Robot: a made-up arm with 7 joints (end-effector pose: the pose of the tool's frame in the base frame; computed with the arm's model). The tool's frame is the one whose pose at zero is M.
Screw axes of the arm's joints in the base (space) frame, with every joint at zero. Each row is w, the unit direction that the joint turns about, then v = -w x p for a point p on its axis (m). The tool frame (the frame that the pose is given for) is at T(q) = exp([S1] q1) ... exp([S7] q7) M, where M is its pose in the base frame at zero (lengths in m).
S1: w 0 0 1 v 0 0 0
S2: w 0 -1 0 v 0.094 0 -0.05
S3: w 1 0 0 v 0 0.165 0.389
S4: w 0 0 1 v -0.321 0.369 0
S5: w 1 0 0 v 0 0.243 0.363
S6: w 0 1 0 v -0.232 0 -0.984
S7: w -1 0 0 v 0 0.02 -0.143
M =
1 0 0 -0.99
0 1 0 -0.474
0 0 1 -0.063
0 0 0 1
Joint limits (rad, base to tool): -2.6..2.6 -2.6..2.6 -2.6..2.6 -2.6..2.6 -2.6..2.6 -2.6..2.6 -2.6..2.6
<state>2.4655 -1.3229 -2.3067 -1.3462 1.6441 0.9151 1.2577</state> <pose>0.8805 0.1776 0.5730 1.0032 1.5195 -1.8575</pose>
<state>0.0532 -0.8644 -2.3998 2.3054 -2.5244 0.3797 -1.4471</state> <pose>0.3293 0.0390 -0.3832 0.5156 -1.2762 -2.4352</pose>
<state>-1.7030 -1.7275 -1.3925 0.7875 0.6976 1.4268 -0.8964</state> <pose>-0.6009 -0.9464 1.2188 -1.0964 -2.4160 -0.0833</pose>
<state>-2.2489 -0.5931 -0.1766 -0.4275 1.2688 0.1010 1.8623</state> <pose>0.3280 0.4555 0.9541 0.2910 1.2911 -2.0789</pose>
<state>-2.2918 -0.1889 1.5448 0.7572 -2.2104 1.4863 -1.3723</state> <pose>0.5420 1.1696 -0.5079 -0.8868 0.8952 2.6220</pose>
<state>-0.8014 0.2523 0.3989 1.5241 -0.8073 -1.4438 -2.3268</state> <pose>-0.6071 0.1442 -0.3165 0.7992 0.2323 2.4682</pose>
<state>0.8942 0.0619 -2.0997 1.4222 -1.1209 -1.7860 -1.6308</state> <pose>0.0614 -0.7625 0.1523 0.7547 -2.4752 -1.6391</pose>
